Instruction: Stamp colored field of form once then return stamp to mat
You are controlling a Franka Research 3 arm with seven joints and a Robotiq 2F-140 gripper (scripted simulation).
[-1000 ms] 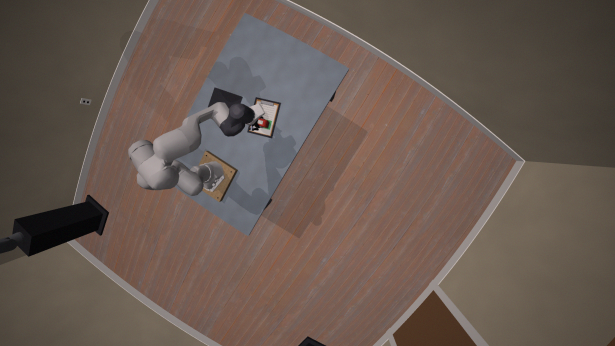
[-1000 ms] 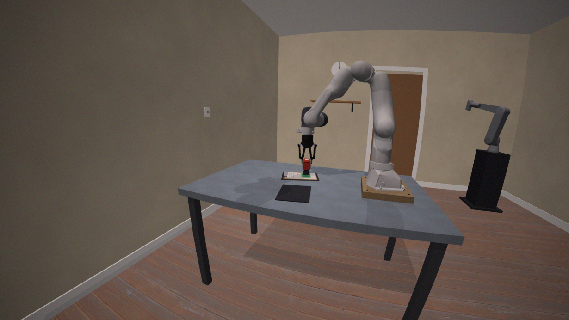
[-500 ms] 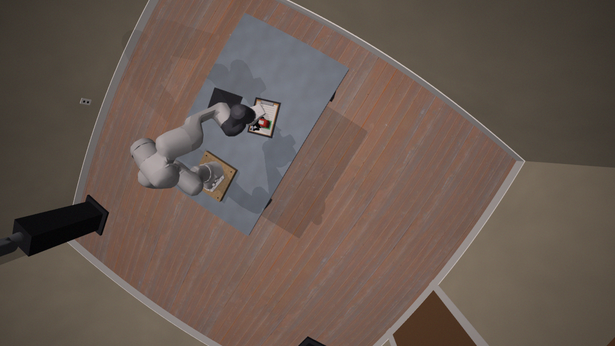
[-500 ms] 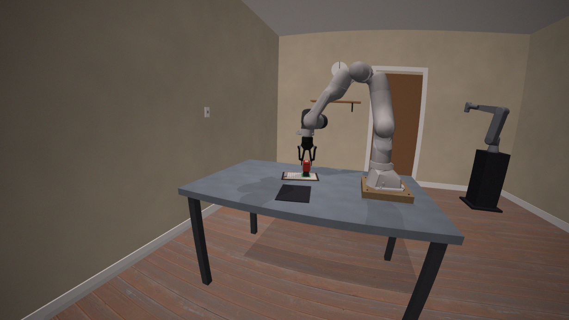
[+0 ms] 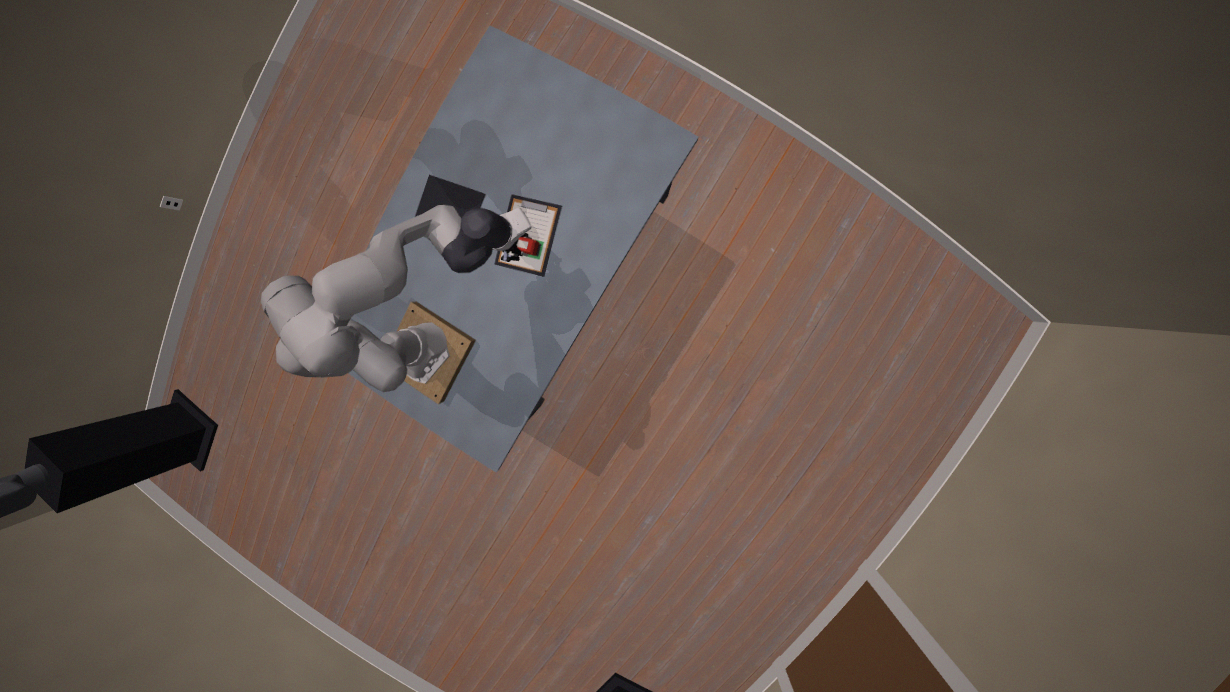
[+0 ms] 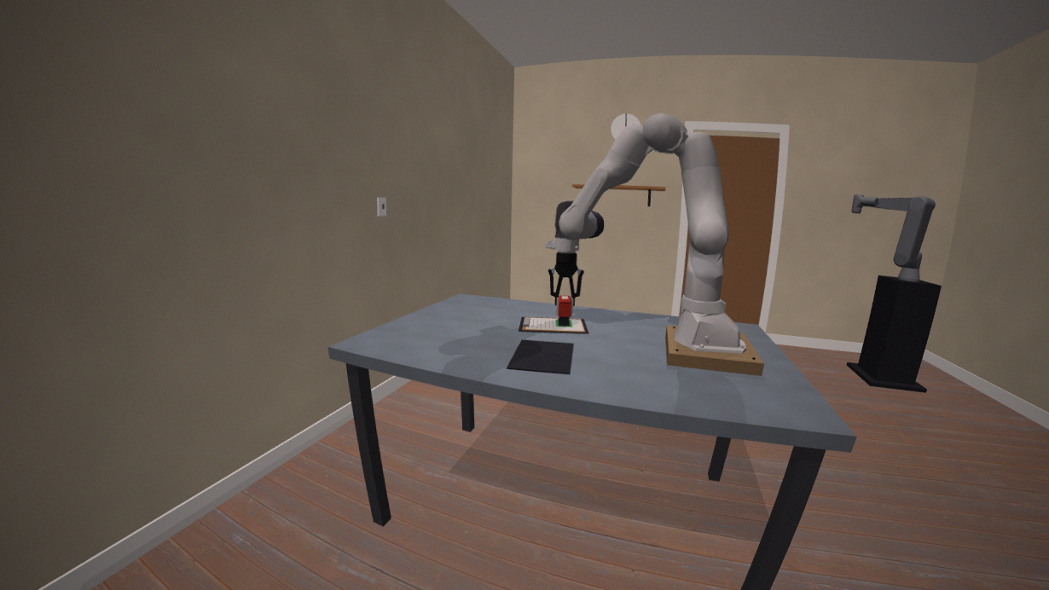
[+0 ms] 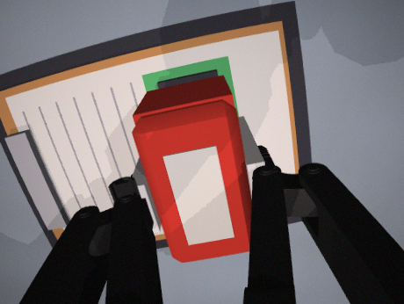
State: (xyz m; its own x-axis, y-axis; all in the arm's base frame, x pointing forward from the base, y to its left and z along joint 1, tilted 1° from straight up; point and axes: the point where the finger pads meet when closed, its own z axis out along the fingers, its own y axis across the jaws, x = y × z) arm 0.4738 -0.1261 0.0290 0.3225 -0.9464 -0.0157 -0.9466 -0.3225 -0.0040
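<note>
The red stamp is 20 mm below my hand. The rest, counted from my hand: black mat: 330 mm to the left, 70 mm below, 40 mm behind.
</note>
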